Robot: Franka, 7 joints.
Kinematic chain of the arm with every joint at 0, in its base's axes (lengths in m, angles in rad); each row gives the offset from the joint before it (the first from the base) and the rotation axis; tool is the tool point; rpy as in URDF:
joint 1: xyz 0 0 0.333 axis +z
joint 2: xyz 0 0 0 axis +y
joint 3: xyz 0 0 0.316 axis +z
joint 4: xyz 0.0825 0 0 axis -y
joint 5: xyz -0.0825 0 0.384 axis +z
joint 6: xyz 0 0 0 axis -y
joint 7: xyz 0.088 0 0 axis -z
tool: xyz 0 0 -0.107 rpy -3.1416 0 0
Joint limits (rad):
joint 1: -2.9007..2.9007
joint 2: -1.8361..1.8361
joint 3: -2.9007..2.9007
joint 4: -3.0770..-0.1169
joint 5: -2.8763..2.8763
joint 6: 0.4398..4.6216
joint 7: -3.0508..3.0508
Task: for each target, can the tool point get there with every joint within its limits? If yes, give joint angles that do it. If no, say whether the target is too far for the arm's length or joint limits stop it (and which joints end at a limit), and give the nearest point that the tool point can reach.
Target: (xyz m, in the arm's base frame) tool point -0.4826 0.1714 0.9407
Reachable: yes | joints 2.3609 -0.0544 0.3944 -1.2855 -0.2407 2.7799 -2.3132
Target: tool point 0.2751 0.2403 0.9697
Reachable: yes | joints -0.0423 -0.3067 0.4006 -1.5429 -0.4646 3.6799 2.0780
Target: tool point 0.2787 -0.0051 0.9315
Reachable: yes | joints -0.2208 -0.5792 0.1992 -1.9324 0.4363 3.6817 1.4807
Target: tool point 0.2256 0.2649 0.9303
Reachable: yes | joints -1.1052 -0.5212 1.4400 -0.9436 -1.4526 0.7643 2.0618
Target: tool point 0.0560 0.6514 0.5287
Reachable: yes | joints 1.1988 0.7386 0.8754 -1.0256 1.6362 4.1786 -0.3922
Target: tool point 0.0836 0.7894 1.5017
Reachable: no: too far | nearest point 0.0508 0.4793 1.0427 | short by 0.555 m
